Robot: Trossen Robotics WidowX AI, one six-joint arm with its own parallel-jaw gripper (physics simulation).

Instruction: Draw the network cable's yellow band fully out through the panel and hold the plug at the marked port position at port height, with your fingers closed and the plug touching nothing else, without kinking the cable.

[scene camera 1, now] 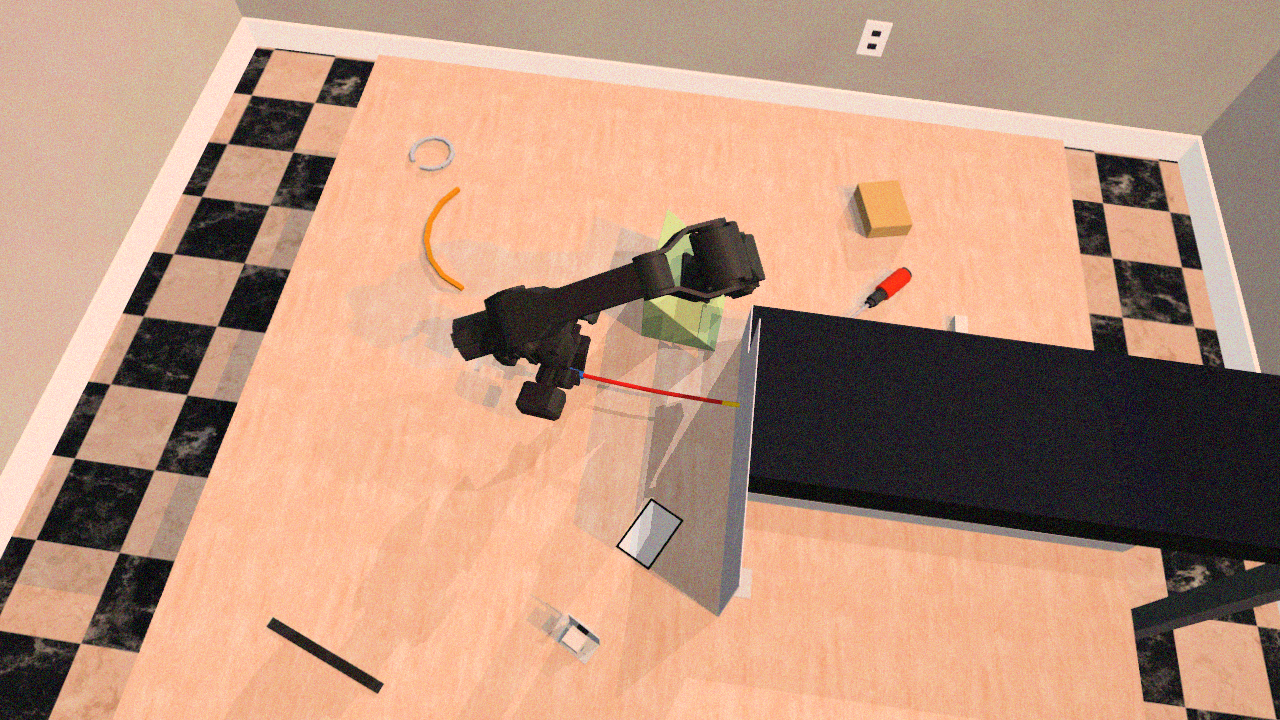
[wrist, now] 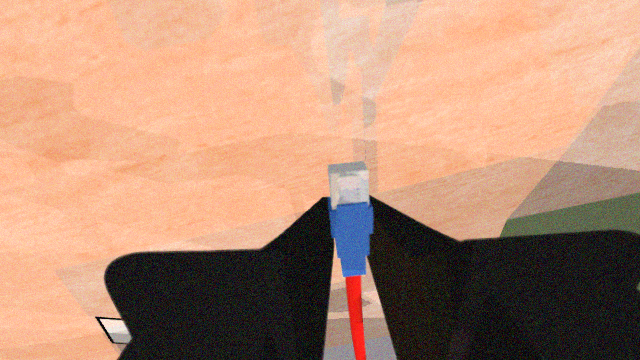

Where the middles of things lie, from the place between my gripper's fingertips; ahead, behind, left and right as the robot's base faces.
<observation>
Now: the black-outlined pale rectangle point(scene camera 1: 653, 528) 210 mm ahead of my hand, 120 mm to the left of it and 30 mm below it. Also, from my hand: red screwdriver point(scene camera 1: 892, 284) 460 mm to the left, 200 mm behind, 20 mm below; tan box point(scene camera 1: 881, 205) 480 mm to the left, 380 mm behind, 20 mm below; grey panel point(scene camera 1: 733, 553) 230 mm to the left, 180 mm ahead, 70 mm above.
</observation>
